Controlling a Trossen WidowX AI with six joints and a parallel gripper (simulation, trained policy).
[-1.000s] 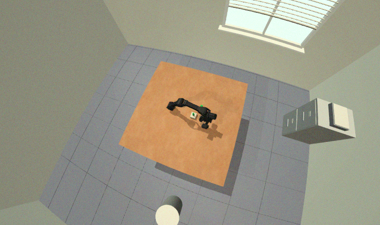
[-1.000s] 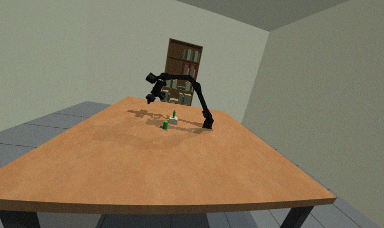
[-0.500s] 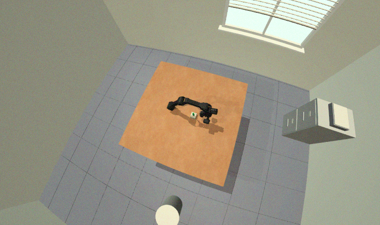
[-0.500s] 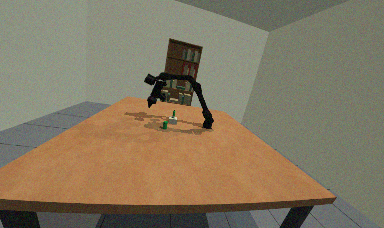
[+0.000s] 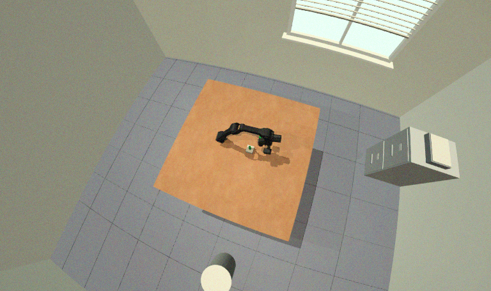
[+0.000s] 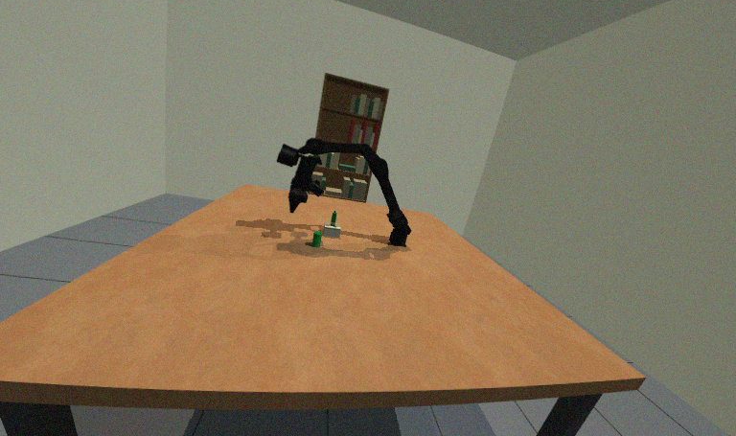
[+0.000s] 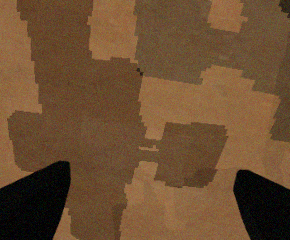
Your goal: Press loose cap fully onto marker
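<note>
Now: gripper tip 11 cm past the green cap, 9 cm to the right of it and 7 cm above it. The rest, counted from my gripper tip: white holder block: 17 cm behind, 8 cm below, 5 cm to the right.
</note>
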